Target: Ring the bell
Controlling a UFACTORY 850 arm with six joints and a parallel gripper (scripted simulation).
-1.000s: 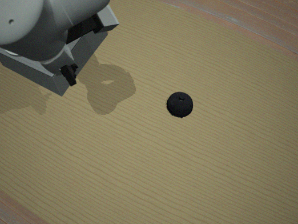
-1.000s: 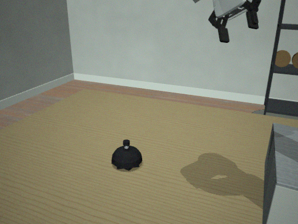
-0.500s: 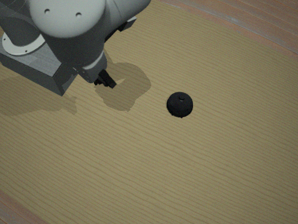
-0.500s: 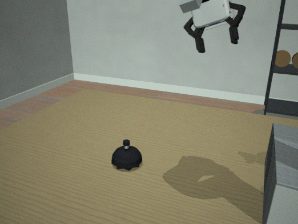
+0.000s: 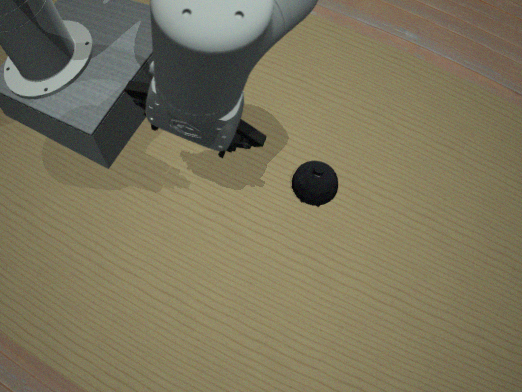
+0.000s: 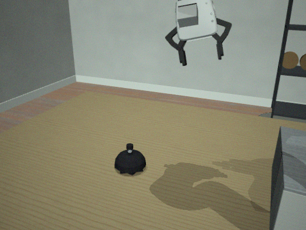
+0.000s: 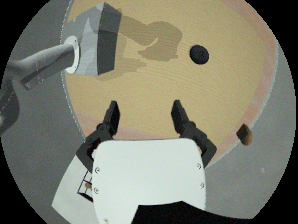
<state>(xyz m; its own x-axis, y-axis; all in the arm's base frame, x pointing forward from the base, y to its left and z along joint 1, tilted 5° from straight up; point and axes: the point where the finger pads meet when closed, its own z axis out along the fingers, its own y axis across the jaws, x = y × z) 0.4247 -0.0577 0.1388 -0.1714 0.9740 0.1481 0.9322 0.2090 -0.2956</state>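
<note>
Right now my hand is 13 cm short of the button, 15 cm to the right of it and 22 cm above it. The rest, counted from my hand: black dome-shaped bell 13 cm ahead, 15 cm to the left, 24 cm below.
</note>
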